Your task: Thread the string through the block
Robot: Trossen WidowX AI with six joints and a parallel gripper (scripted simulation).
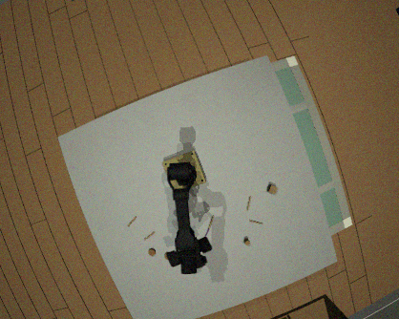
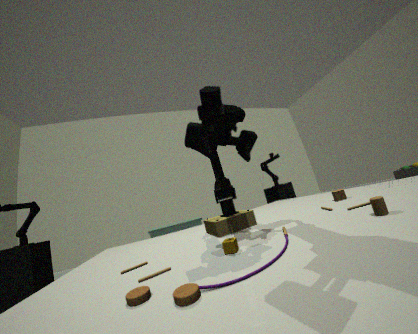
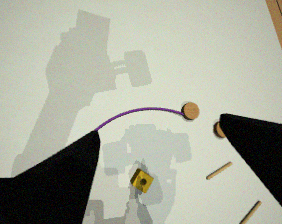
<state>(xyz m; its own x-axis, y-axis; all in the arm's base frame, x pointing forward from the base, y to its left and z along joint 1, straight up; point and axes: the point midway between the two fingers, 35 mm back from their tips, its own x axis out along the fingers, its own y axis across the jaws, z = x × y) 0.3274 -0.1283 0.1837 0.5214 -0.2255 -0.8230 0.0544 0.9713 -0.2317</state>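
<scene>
The yellow block is 9 cm behind my gripper tip, 2 cm to the right of it and 20 cm below it. From my gripper tip the other things lie so: wooden block: 7 cm behind, 50 cm to the left, 19 cm below; wooden cylinder: 13 cm ahead, 26 cm to the left, 19 cm below.
</scene>
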